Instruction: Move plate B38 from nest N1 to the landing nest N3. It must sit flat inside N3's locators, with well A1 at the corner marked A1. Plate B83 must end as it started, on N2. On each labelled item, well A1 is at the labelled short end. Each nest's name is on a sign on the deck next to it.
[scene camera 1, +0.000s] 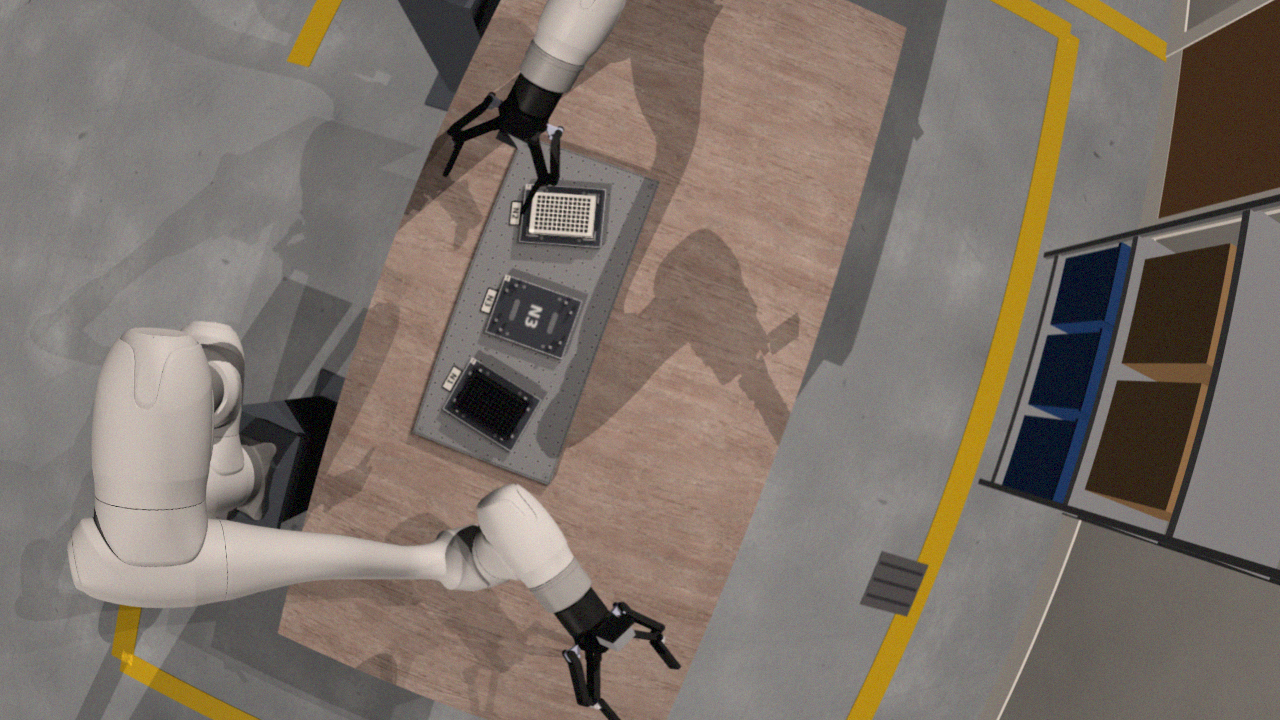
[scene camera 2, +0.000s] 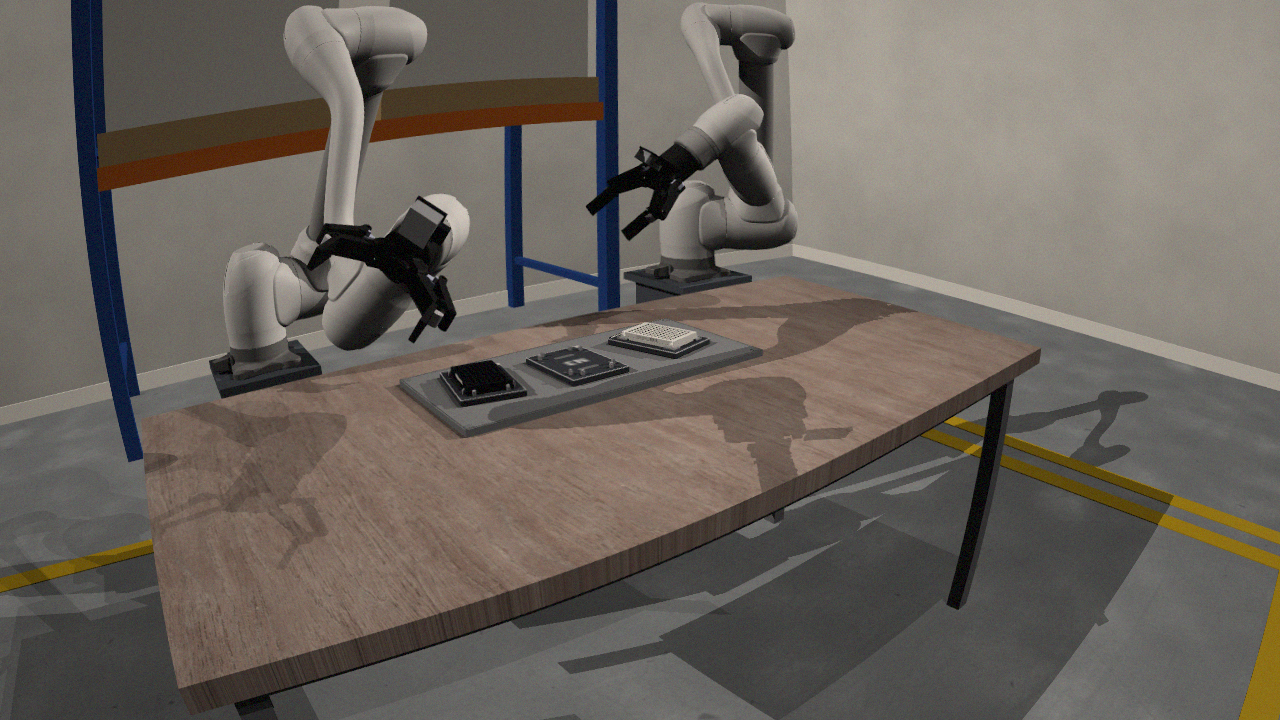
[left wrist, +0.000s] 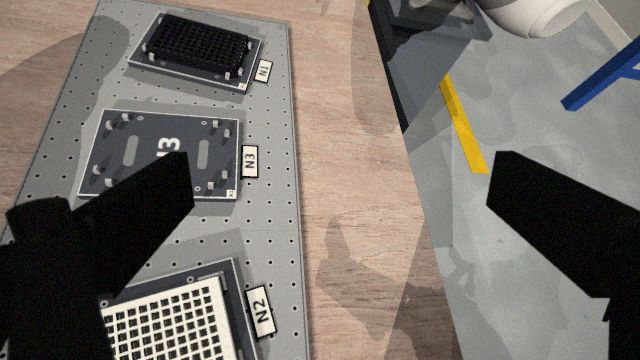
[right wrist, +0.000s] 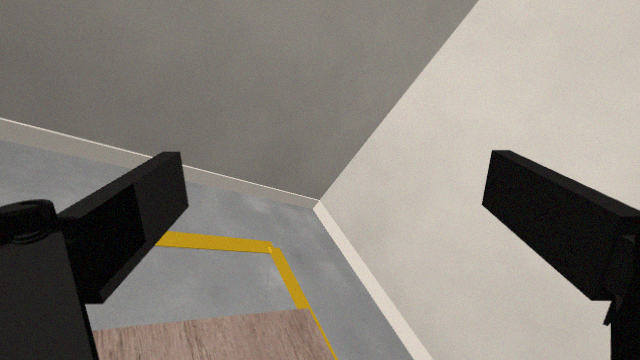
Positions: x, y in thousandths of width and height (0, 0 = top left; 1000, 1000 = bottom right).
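I see a white plate B83 (scene camera 1: 421, 306), which appears in scene camera 2 (scene camera 2: 515, 466) as well, but in the right wrist view the white plate B83 is out of frame. There is also a black plate B38 (scene camera 1: 375, 555), and I find it again both in scene camera 2 (scene camera 2: 379, 524) and in the left wrist view (left wrist: 279, 112). In the right wrist view the black plate B38 is out of frame. My left gripper (scene camera 1: 379, 266) is visible too; scene camera 2 (scene camera 2: 474, 309) shows that gripper, and so does the left wrist view (left wrist: 532, 499). My right gripper (scene camera 2: 284, 409) is here as well.
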